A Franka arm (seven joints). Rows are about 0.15 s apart.
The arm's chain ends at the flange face. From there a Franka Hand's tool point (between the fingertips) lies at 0.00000 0.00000 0.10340 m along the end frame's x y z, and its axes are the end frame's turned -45 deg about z.
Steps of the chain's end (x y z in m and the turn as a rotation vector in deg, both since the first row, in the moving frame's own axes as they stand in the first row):
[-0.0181 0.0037 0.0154 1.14 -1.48 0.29]
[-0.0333 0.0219 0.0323 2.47 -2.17 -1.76]
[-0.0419 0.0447 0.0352 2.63 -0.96 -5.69]
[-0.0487 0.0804 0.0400 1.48 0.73 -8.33]
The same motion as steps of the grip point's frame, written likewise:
[-0.0158 -0.0135 0.0153 1.85 -0.24 0.29]
[-0.0387 -0.0140 0.0321 3.28 0.21 -1.76]
[-0.0593 -0.0027 0.0351 2.54 1.18 -5.69]
[-0.0885 0.0213 0.0400 0.53 1.56 -8.33]

